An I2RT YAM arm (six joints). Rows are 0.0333 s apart.
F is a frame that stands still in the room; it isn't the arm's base.
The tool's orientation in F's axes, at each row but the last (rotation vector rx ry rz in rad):
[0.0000, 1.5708, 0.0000]
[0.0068, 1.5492, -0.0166]
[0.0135, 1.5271, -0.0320]
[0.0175, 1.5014, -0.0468]
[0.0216, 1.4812, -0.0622]
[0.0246, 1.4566, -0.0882]
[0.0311, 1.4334, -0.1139]
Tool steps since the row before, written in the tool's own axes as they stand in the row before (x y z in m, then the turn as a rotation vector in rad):
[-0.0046, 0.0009, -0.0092, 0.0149, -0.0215, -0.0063]
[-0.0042, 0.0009, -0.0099, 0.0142, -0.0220, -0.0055]
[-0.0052, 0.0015, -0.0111, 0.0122, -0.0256, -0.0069]
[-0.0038, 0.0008, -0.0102, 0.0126, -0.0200, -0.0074]
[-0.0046, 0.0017, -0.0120, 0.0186, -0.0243, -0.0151]
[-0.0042, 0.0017, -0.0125, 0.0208, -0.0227, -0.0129]
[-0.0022, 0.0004, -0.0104, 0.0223, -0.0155, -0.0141]
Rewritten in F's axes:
[-0.0092, 0.0009, 0.0046, -0.0063, -0.0215, -0.0149]
[-0.0100, 0.0011, 0.0040, -0.0055, -0.0220, -0.0142]
[-0.0113, 0.0019, 0.0047, -0.0071, -0.0255, -0.0122]
[-0.0104, 0.0013, 0.0031, -0.0073, -0.0199, -0.0127]
[-0.0122, 0.0025, 0.0035, -0.0147, -0.0240, -0.0193]
[-0.0127, 0.0028, 0.0027, -0.0122, -0.0227, -0.0213]
[-0.0105, 0.0015, 0.0007, -0.0125, -0.0155, -0.0233]

